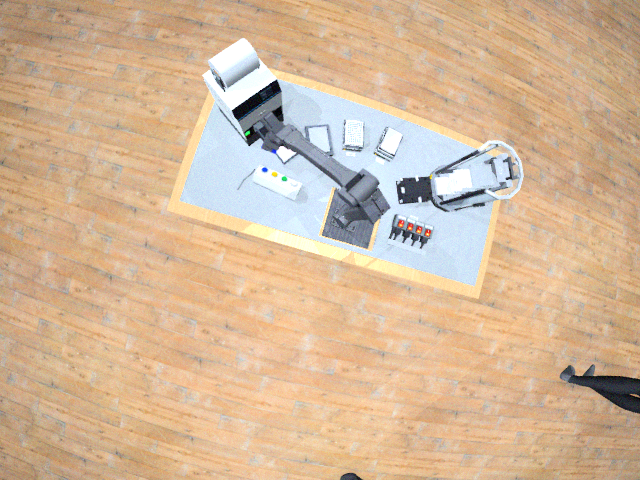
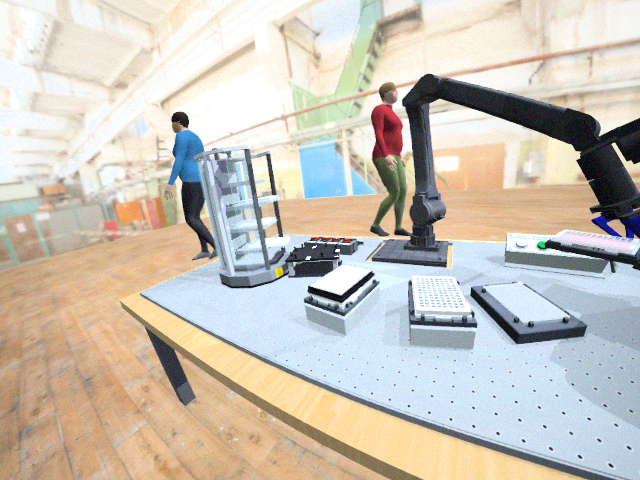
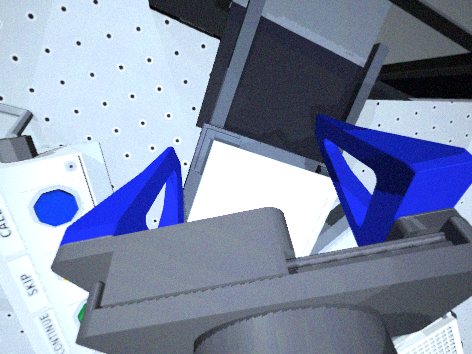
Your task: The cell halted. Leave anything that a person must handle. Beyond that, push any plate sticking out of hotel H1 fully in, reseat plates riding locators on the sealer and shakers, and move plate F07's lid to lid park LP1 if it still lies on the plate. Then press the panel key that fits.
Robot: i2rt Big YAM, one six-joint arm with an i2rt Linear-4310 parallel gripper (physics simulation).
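Places are measured from the arm's base along level axes (x ahead, y left, z up), in millimetres.
Where they show: gripper, between the fingertips: (image 1: 268, 137) (image 3: 244, 139); arm's base, origin of its link: (image 1: 344, 220) (image 2: 422, 247).
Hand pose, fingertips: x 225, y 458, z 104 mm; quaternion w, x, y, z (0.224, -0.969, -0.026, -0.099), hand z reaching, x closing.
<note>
Each offset is from my fingertips to the top centre of the thing. "*": to the spot under its first point.
My gripper (image 3: 244, 139) (image 2: 616, 225) is open and empty, its blue fingers on either side of a white-topped plate {12 mm up, 15 mm back, 73 mm right} (image 3: 250, 182) (image 2: 594, 240) on the sealer's extended tray {3 mm up, 6 mm ahead, 39 mm right} (image 3: 202, 150). Whether that plate rides a locator is not clear. The sealer {* 215 mm up, 60 mm ahead, 112 mm left} (image 1: 242, 93) is the white machine with a roll. One shaker {* 87 mm down, 256 mm ahead, 342 mm right} (image 2: 442, 335) bears a white well plate {46 mm down, 187 mm ahead, 361 mm right} (image 2: 439, 295) (image 1: 353, 133); the other {* 84 mm down, 285 mm ahead, 547 mm right} (image 2: 325, 316) bears a black-rimmed, white-topped plate {33 mm down, 214 mm ahead, 544 mm right} (image 2: 341, 281) (image 1: 391, 139). Hotel H1 {304 mm up, 126 mm ahead, 936 mm right} (image 2: 258, 217) has white plates on its shelves. The key panel {31 mm down, 166 mm back, 98 mm right} (image 1: 261, 178) (image 2: 555, 260) shows CALL, SKIP and CONTINUE labels. F07's label is unreadable.
A dark frame with a pale inset {82 mm down, 105 mm ahead, 212 mm right} (image 2: 547, 330) (image 1: 307, 138) lies between shaker and sealer. A black nest {39 mm down, 37 mm ahead, 744 mm right} (image 2: 312, 253) (image 1: 408, 191) stands by the hotel, near a block with red switches (image 2: 330, 241) (image 1: 410, 227). Two people (image 2: 188, 155) (image 2: 386, 129) stand beyond the table.
</note>
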